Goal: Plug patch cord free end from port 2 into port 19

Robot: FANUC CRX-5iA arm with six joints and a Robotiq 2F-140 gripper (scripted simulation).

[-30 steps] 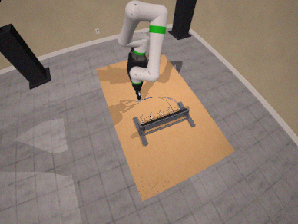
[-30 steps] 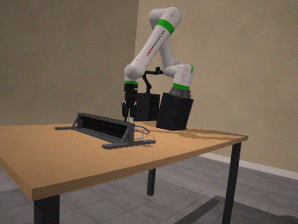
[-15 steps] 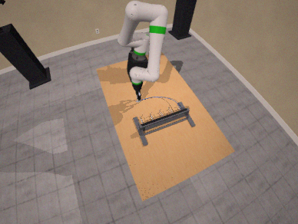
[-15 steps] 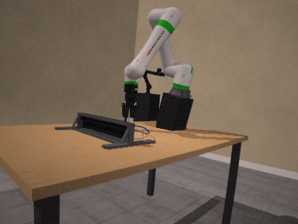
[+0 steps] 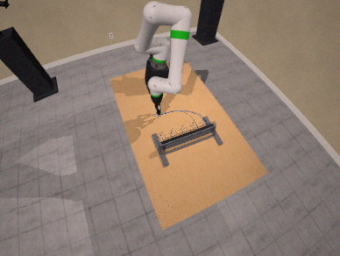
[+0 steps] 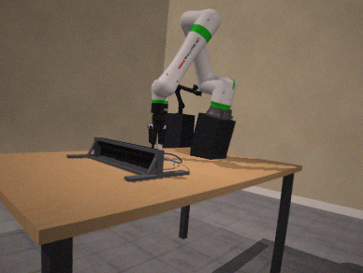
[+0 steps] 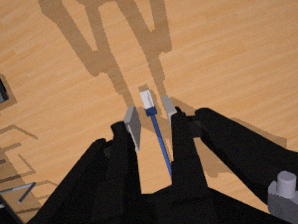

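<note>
My hand is 3 cm above the plug and 1 cm to the left of it.
</note>
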